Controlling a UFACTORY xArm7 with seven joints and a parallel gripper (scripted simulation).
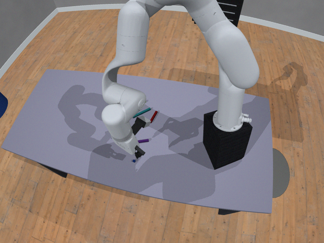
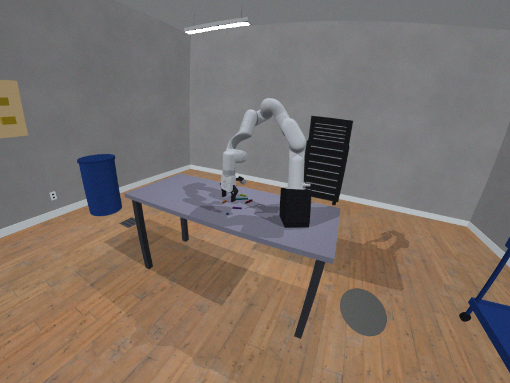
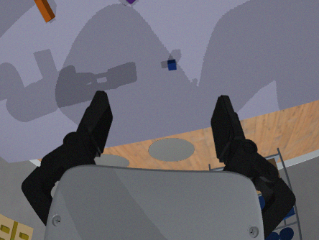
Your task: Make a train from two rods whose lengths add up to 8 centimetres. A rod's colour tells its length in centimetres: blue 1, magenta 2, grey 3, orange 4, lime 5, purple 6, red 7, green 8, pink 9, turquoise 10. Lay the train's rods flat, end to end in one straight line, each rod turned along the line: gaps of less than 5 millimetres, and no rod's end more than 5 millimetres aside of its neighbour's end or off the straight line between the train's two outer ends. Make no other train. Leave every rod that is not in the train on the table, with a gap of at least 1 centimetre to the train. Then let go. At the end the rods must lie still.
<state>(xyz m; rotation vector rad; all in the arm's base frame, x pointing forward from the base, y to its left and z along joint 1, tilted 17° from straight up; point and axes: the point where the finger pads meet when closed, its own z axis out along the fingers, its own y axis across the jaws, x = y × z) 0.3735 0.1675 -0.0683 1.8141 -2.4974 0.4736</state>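
The red rod lies 23 cm to the right of my hand, 10 cm below it and 3 cm behind it. From my hand the other things lie so: purple rod: 10 cm below, 9 cm to the right, 1 cm behind; small blue rod: 10 cm below, 2 cm to the left; orange rod: 12 cm to the right, 11 cm ahead, 10 cm below.
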